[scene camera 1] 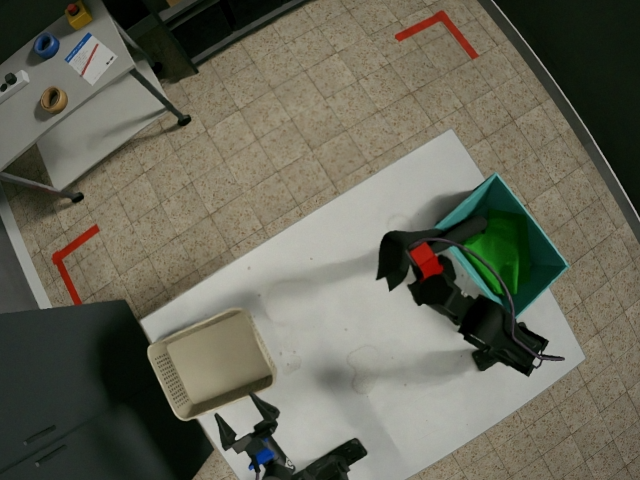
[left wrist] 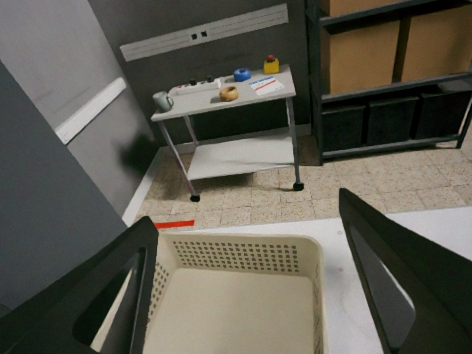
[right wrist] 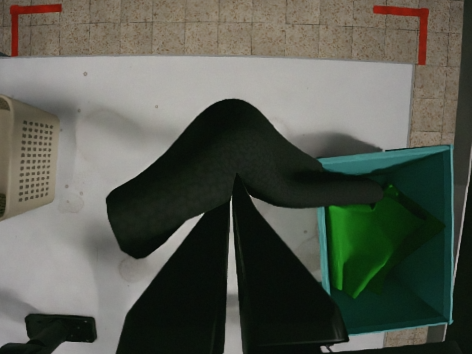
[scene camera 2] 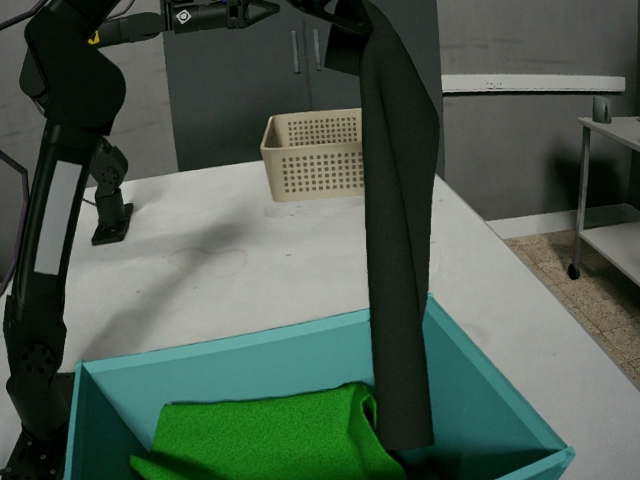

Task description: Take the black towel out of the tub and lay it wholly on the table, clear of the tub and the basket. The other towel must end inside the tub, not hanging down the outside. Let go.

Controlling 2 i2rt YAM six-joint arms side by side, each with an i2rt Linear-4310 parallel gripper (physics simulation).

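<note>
The black towel (scene camera 1: pixel 395 253) (scene camera 2: pixel 398 206) (right wrist: pixel 235 130) hangs from my right gripper (scene camera 2: pixel 368 31) (right wrist: pixel 230 180), which is shut on it above the table (scene camera 1: pixel 310 408). One end drapes toward the basket side. The other extends over the tub's near wall and overlaps the green towel in view; its height there is unclear. The green towel (scene camera 1: pixel 498 253) (scene camera 2: pixel 258 434) (right wrist: pixel 360 245) lies crumpled inside the teal tub (scene camera 1: pixel 542 253) (scene camera 2: pixel 227 366) (right wrist: pixel 440 275). My left gripper (scene camera 1: pixel 234 405) (left wrist: pixel 240 211) is open and empty beside the beige basket (scene camera 1: pixel 170 372) (scene camera 2: pixel 315 165) (left wrist: pixel 320 280) (right wrist: pixel 37 160).
The tub stands at the right end of the table in scene camera 1, the basket at the left end. A dark cabinet (scene camera 1: pixel 62 372) stands beyond the basket. A trolley (scene camera 1: pixel 108 72) (left wrist: pixel 200 106) and a shelf unit (left wrist: pixel 316 90) stand on the floor away from the table.
</note>
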